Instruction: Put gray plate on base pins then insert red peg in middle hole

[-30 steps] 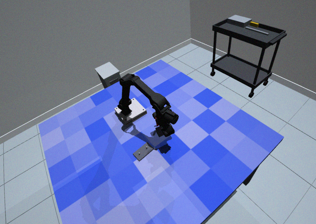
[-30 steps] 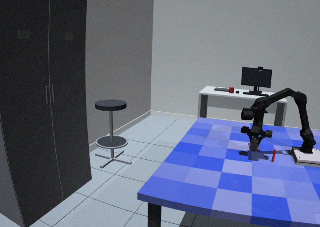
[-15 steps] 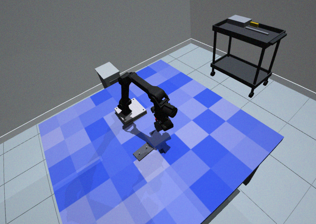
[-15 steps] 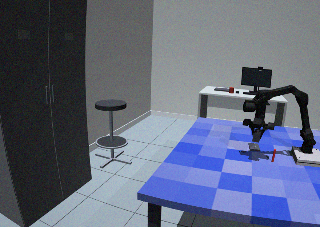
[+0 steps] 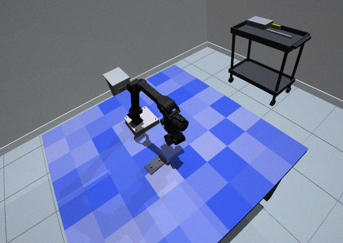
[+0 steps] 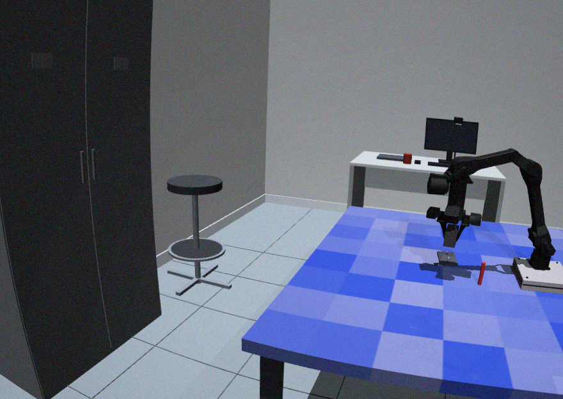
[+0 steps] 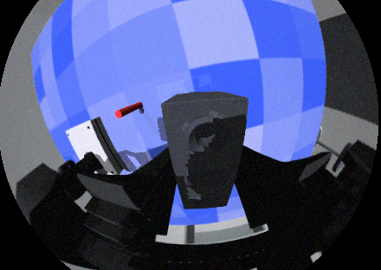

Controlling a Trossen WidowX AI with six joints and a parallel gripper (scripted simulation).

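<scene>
Right now the gray base is 140 mm to the right of my gripper tip, 120 mm below it and 40 mm behind it. Round my gripper tip: red peg: 110 mm behind, 90 mm below, 60 mm to the left; then gray plate: 30 mm above.
</scene>
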